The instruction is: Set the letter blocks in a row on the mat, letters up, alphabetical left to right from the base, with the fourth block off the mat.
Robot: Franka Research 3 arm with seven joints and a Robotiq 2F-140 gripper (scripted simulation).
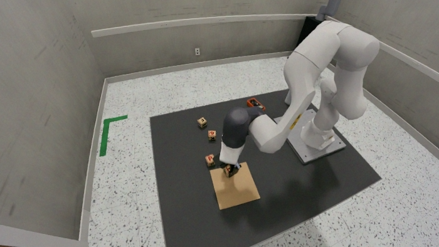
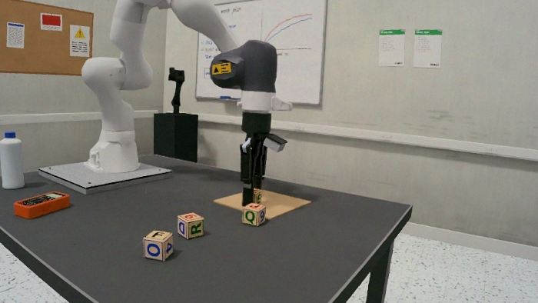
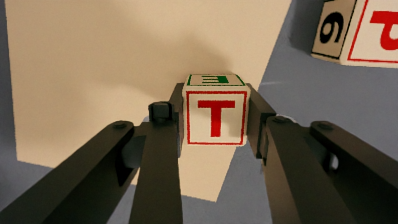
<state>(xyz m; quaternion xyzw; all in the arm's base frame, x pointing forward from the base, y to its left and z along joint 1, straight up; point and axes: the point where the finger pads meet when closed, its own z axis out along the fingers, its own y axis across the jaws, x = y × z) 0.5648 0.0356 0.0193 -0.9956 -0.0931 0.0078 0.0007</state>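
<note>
Now: the T block 1 cm below my hand. From my hand the other things lie so: tan mat 1 cm behind, 7 cm to the left, 4 cm below; white bottle 64 cm behind, 38 cm to the right, 4 cm above; orange meter 36 cm behind, 40 cm to the right, 3 cm below.
</note>
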